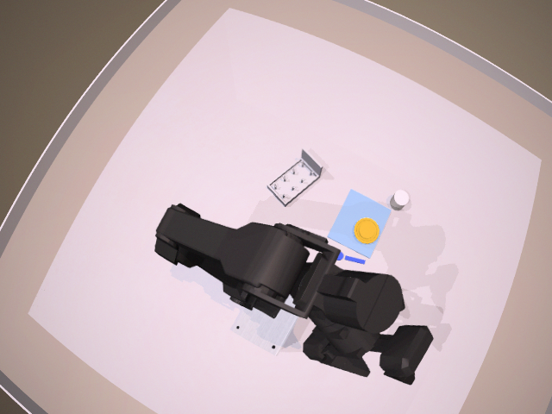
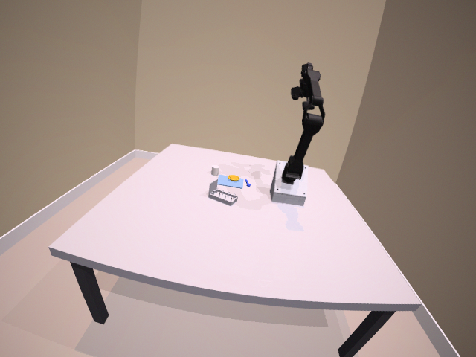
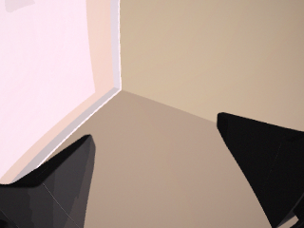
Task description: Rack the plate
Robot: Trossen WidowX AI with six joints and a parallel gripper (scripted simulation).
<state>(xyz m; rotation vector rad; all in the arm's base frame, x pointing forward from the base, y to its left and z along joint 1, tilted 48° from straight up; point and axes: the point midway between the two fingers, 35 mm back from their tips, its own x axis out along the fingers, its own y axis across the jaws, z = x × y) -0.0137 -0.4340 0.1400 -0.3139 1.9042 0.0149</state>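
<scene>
My gripper tip is 51 cm above the yellow plate, 33 cm short of it and 10 cm to the right of it. Also, from my gripper tip: light blue mat (52 cm below, 35 cm ahead, 12 cm to the left); then blue spoon (52 cm below, 25 cm ahead, 11 cm to the left); then white cup (50 cm below, 46 cm ahead, 5 cm to the left).
</scene>
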